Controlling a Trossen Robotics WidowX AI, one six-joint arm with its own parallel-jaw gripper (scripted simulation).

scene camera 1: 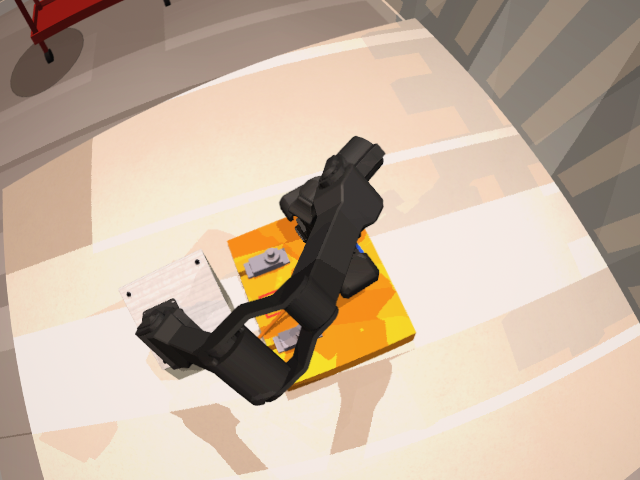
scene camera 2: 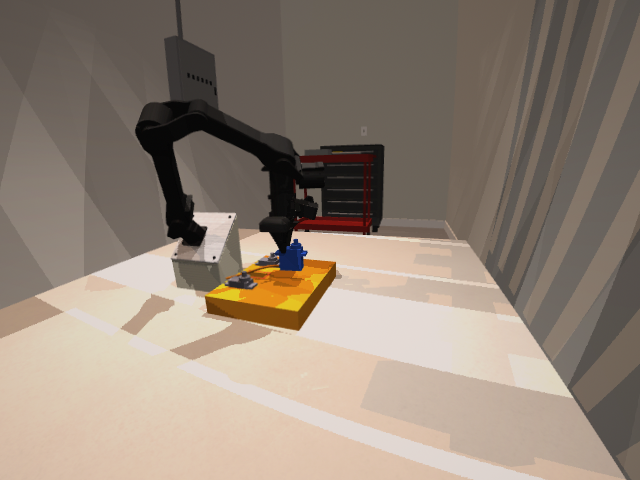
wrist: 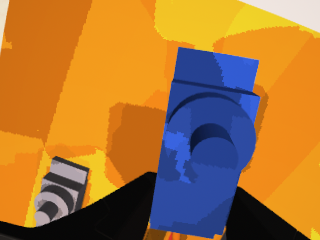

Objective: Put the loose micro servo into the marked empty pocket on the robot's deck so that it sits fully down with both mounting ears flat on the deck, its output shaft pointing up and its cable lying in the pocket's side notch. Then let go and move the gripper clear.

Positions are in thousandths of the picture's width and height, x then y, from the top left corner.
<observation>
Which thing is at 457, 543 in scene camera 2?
A blue micro servo.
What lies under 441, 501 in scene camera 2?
My gripper.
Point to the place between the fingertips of my gripper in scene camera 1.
At 516, 547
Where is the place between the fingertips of my gripper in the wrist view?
598, 790
</observation>
